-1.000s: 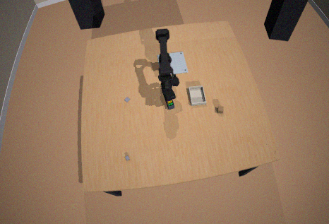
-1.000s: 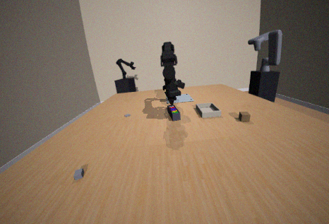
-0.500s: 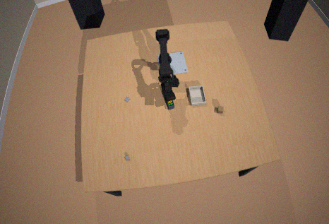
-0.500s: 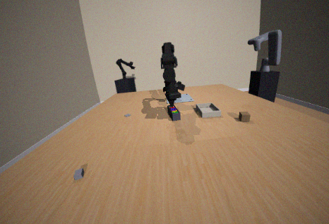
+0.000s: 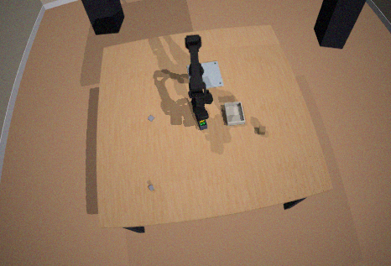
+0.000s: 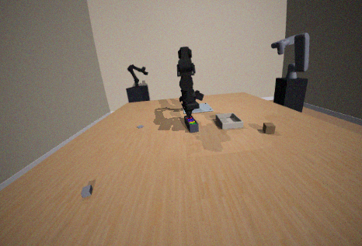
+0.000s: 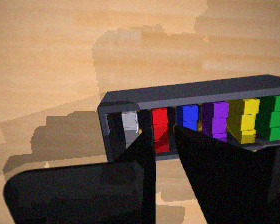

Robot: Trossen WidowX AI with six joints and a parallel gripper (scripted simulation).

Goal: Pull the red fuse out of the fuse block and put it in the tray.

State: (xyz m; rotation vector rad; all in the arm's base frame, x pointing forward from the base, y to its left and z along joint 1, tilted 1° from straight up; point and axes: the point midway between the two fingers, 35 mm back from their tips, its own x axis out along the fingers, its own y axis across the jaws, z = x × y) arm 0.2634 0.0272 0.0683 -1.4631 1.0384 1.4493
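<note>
My gripper tip is 1 cm past the white tray, 20 cm to the right of it and 4 cm above it. Round my gripper tip: brown cube (9 cm ahead, 36 cm to the left, 2 cm below); then red fuse (2 cm below).
</note>
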